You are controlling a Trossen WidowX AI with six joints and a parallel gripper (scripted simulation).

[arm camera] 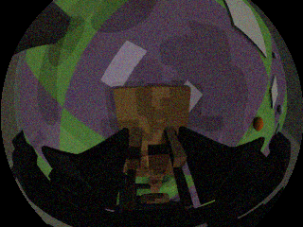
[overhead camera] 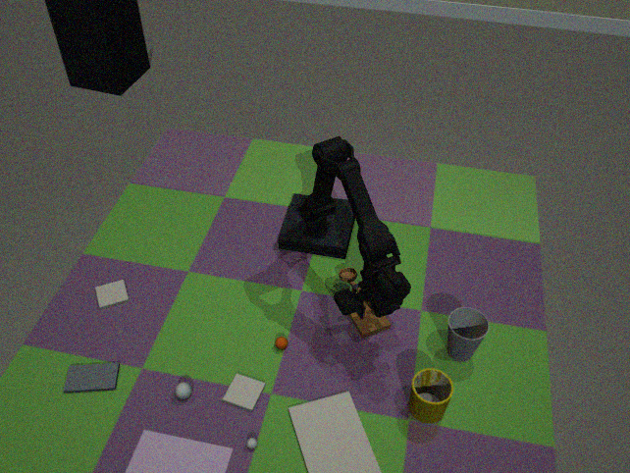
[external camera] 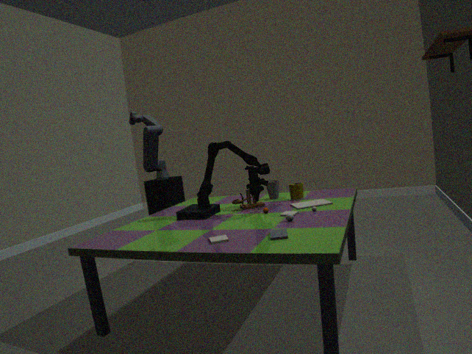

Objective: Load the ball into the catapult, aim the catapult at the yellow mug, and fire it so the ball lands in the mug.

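The orange ball lies 150 mm ahead of my gripper tip, 190 mm to the right of it and 20 mm below it. Round my gripper tip: yellow mug: 200 mm ahead, 190 mm to the left, 10 mm below; white sheet: 350 mm ahead, 10 mm to the left, 30 mm below; wooden catapult: 60 mm behind, 40 mm to the right, 20 mm above.
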